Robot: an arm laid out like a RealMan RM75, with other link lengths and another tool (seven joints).
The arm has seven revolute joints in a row. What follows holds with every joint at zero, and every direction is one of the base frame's. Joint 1 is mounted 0.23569 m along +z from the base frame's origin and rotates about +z. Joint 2 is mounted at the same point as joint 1 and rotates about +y. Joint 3 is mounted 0.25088 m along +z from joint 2 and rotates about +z. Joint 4 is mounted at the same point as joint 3 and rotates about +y. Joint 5 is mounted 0.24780 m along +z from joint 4 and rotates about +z. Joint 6 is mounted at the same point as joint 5 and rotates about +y. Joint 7 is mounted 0.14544 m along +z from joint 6 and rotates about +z. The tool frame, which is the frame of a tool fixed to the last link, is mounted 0.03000 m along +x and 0.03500 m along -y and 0.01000 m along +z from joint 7; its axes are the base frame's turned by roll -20.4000, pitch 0.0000 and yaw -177.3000 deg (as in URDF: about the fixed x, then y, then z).
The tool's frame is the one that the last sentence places.
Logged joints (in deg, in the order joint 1, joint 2, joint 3, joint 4, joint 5, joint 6, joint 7), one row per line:
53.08, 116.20, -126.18, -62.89, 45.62, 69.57, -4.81
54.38, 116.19, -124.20, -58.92, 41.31, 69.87, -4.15
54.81, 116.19, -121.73, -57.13, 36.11, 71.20, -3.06
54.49, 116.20, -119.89, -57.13, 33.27, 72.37, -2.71
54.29, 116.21, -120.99, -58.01, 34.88, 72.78, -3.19
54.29, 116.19, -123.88, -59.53, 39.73, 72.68, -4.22
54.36, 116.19, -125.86, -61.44, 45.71, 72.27, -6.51
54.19, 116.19, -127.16, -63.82, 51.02, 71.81, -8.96
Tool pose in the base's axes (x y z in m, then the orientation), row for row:
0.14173, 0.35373, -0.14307, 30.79, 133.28, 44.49
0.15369, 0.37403, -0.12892, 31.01, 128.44, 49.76
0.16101, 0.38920, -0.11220, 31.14, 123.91, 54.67
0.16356, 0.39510, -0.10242, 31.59, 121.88, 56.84
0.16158, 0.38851, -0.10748, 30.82, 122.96, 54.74
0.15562, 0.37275, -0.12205, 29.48, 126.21, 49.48
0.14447, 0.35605, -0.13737, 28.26, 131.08, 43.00
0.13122, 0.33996, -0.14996, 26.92, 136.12, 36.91
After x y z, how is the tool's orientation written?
As a rotation vector, in degrees.
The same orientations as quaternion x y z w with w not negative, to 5 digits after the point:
0.20349, 0.88082, 0.29403, 0.31032
0.20716, 0.85802, 0.33241, 0.33225
0.20987, 0.83509, 0.36845, 0.35047
0.21359, 0.82407, 0.38431, 0.35720
0.20844, 0.83158, 0.37021, 0.35773
0.19887, 0.85138, 0.33378, 0.35240
0.18907, 0.87696, 0.28768, 0.33531
0.17810, 0.90056, 0.24419, 0.31249

